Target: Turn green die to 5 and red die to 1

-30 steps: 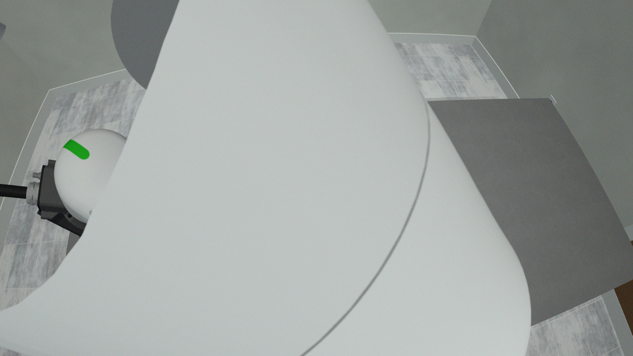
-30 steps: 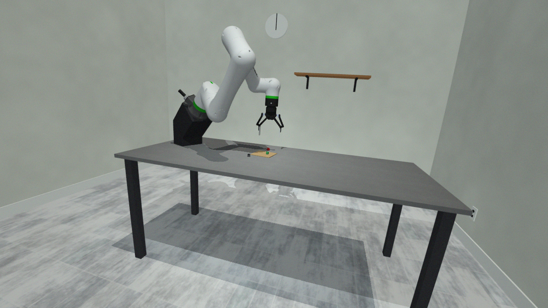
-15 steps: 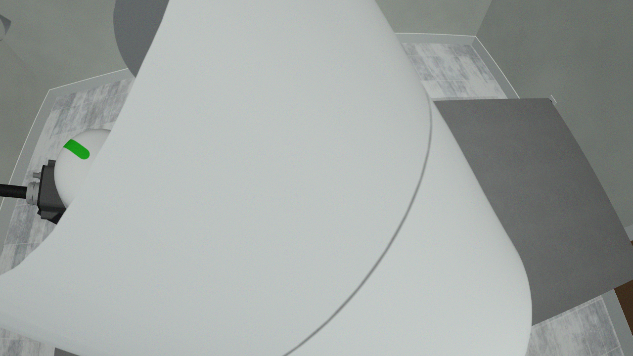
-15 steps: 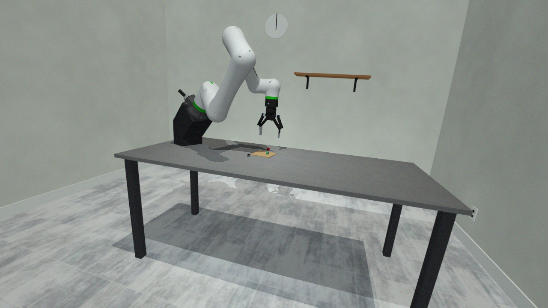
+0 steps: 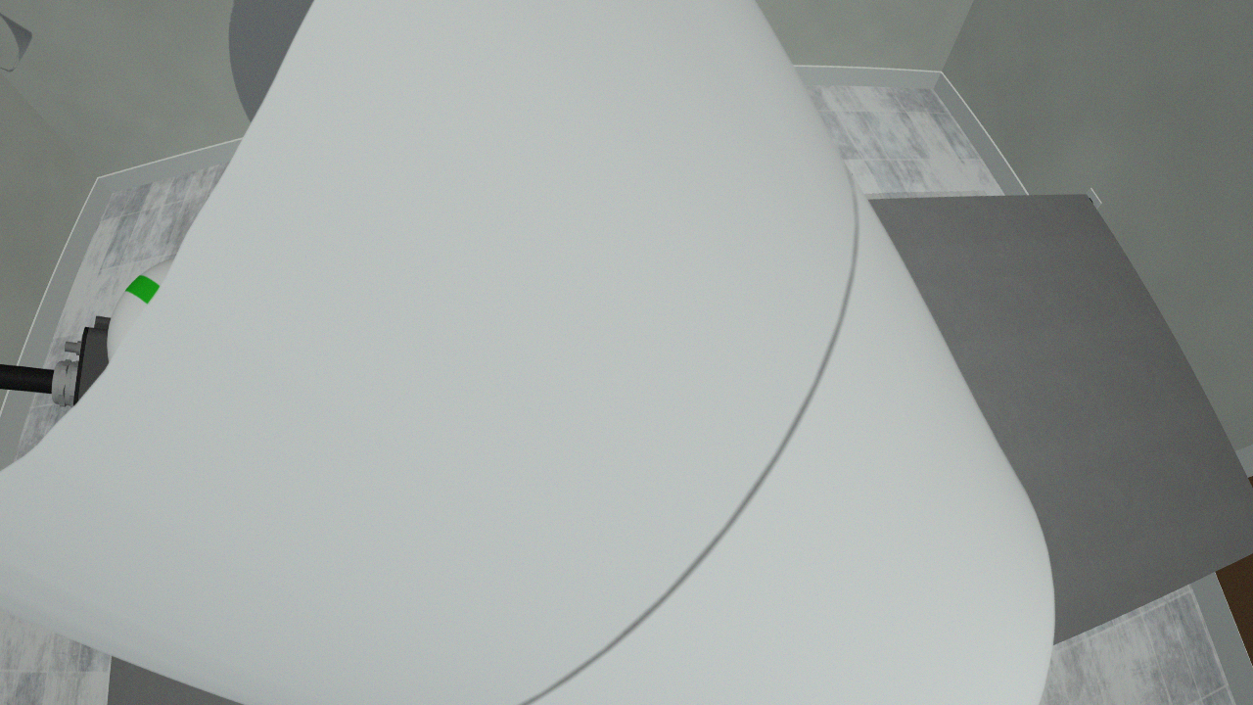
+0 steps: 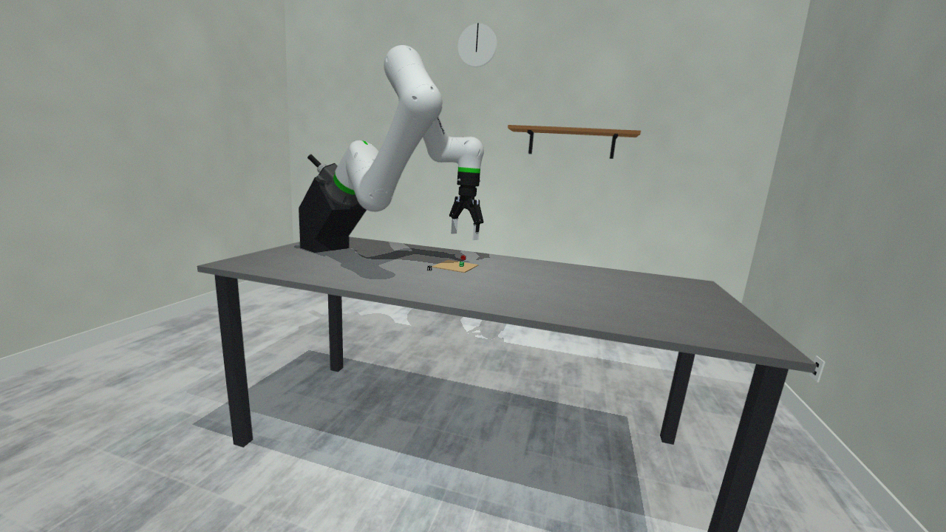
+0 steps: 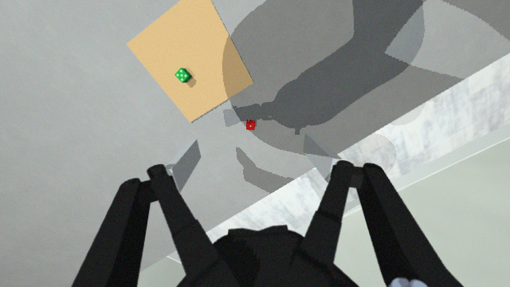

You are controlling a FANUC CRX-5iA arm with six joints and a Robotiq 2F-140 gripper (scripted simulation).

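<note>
Now: hand 100 mm above the red die. Also, from my hand: green die 20 mm ahead, 130 mm to the right, 100 mm below; tan mat 10 mm behind, 130 mm to the right, 110 mm below; black die 90 mm behind, 230 mm to the right, 100 mm below.
</note>
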